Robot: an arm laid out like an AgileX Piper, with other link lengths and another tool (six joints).
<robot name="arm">
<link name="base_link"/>
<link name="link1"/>
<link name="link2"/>
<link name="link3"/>
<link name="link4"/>
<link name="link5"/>
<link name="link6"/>
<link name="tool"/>
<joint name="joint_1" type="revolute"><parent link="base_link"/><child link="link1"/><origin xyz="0 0 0.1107" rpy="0 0 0"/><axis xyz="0 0 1"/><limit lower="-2.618" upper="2.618"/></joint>
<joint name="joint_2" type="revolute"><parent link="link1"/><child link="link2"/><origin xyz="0 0 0" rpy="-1.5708 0 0"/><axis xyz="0 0 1"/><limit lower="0" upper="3.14"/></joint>
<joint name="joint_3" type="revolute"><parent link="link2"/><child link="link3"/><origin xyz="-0.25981 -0.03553 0" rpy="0 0 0"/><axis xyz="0 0 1"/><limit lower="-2.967" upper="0"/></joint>
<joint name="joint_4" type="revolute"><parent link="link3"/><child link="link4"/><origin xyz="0.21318 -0.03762 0" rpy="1.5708 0 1.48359"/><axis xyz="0 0 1"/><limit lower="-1.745" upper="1.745"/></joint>
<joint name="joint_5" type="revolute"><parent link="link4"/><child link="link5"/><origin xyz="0 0 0" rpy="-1.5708 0 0"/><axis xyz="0 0 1"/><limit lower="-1.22" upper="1.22"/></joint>
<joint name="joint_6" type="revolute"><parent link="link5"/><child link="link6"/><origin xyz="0 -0.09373 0" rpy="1.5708 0 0"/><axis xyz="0 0 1"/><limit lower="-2.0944" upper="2.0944"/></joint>
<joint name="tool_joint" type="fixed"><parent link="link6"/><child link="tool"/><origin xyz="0.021 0.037 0.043" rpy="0.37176 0 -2.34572"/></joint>
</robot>
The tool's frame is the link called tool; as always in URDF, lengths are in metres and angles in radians.
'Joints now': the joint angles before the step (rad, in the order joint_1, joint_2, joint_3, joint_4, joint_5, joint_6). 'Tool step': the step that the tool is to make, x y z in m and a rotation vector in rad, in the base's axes. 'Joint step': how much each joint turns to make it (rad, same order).
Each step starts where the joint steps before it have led.
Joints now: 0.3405, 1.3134, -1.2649, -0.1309, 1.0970, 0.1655
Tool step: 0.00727, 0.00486, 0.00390, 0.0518, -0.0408, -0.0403
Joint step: 0.0000, 0.0012, -0.0001, 0.0072, -0.0512, 0.0552
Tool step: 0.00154, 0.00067, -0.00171, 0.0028, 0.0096, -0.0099
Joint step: 0.0000, 0.0087, -0.0011, -0.0002, 0.0018, 0.0114
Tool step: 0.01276, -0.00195, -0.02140, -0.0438, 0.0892, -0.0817
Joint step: 0.0000, 0.0805, -0.0013, -0.0540, 0.0317, 0.0891
